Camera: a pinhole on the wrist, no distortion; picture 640 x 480 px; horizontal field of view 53.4 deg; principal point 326.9 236.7 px. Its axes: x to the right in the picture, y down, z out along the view. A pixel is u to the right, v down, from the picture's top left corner.
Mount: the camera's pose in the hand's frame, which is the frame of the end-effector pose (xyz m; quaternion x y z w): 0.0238 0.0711 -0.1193 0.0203 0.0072 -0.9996 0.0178
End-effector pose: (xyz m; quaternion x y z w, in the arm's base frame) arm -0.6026 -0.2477 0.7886 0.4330 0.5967 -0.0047 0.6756
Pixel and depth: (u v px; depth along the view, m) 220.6 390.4 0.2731
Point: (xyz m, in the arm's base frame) -0.4598 -0.3063 0.7275
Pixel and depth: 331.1 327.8 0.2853
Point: -0.4532 -0.3230 0.7796
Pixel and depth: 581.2 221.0 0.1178
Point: -0.5766 -0.2159 0.8525
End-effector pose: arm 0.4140 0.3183 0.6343 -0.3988 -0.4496 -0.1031 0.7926
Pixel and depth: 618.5 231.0 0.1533
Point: 0.3996 0.3752 0.5646
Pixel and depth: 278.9 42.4 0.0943
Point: 0.4959 0.3709 0.5950
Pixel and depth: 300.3 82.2 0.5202
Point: 0.2707 0.7400 0.6595
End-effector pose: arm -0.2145 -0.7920 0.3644 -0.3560 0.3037 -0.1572 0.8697
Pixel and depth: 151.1 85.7 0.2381
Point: -0.0695 -0.6782 0.3103
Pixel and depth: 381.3 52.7 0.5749
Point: 0.0482 -0.3688 0.4809
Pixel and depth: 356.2 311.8 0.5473
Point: 0.0416 -0.5606 0.6143
